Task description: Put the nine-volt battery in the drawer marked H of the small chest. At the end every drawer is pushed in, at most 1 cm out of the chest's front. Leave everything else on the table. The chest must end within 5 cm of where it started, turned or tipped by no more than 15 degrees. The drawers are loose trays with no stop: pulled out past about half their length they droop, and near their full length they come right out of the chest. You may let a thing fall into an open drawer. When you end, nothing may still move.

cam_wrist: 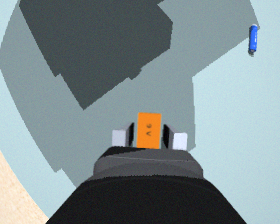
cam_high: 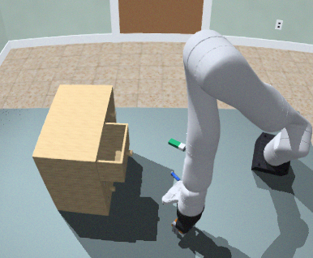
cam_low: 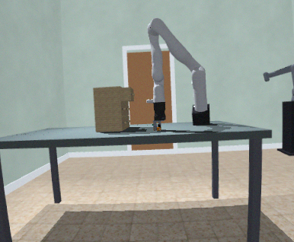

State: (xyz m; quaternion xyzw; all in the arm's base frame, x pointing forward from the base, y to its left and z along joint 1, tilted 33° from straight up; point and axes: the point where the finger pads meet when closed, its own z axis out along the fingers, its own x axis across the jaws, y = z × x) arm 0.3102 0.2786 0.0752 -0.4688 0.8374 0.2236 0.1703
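My gripper is now 1 cm past the nine-volt battery and 1 cm above it. The rest, counted from my hand: drawer 27 cm ahead, 7 cm to the right, 21 cm above; then blue cylinder 5 cm ahead, 20 cm to the right, 1 cm below.
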